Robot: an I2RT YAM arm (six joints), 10 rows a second.
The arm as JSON. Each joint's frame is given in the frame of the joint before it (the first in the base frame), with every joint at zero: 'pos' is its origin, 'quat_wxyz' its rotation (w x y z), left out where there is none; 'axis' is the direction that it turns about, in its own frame. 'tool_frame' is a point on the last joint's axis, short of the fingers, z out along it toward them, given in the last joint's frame.
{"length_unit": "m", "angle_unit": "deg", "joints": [
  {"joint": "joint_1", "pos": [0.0, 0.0, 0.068], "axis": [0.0, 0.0, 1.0]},
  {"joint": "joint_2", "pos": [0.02, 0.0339, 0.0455], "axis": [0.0, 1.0, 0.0]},
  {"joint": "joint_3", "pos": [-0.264, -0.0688, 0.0], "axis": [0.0, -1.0, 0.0]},
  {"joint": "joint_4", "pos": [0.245, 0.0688, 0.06], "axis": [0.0, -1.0, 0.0]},
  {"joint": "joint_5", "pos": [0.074, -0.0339, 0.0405], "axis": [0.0, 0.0, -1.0]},
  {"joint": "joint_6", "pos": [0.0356, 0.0, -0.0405], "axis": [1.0, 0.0, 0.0]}
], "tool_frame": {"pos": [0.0, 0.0, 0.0], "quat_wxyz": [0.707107, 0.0, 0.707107, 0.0]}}
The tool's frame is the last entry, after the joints.
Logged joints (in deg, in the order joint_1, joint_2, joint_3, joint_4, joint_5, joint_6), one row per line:
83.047, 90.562, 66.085, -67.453, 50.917, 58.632
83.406, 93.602, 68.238, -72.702, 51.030, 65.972
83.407, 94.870, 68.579, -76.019, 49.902, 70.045
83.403, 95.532, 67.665, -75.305, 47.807, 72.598
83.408, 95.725, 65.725, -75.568, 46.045, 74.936
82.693, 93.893, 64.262, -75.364, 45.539, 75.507
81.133, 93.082, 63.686, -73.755, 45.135, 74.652
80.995, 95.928, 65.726, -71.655, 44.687, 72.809
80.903, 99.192, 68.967, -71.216, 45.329, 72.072
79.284, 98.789, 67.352, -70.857, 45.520, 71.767
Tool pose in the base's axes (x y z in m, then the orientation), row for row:
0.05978, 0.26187, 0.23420, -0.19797, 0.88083, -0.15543, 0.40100
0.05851, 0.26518, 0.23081, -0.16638, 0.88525, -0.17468, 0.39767
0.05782, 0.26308, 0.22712, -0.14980, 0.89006, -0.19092, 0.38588
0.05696, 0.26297, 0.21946, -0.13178, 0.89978, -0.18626, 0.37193
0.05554, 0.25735, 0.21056, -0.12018, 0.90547, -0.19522, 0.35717
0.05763, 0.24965, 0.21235, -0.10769, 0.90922, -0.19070, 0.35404
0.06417, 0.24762, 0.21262, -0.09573, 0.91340, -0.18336, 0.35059
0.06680, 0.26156, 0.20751, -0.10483, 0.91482, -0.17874, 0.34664
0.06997, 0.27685, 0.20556, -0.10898, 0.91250, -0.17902, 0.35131
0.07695, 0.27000, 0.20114, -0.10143, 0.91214, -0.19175, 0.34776
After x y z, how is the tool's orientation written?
As a quaternion, x y z w.
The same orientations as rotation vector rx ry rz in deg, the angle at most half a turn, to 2 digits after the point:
-28.68, 127.61, -22.52
-24.14, 128.45, -25.35
-21.86, 129.86, -27.86
-19.35, 132.15, -27.36
-17.77, 133.92, -28.87
-15.95, 134.68, -28.25
-14.20, 135.52, -27.21
-15.58, 135.99, -26.57
-16.16, 135.34, -26.55
-15.07, 135.52, -28.49

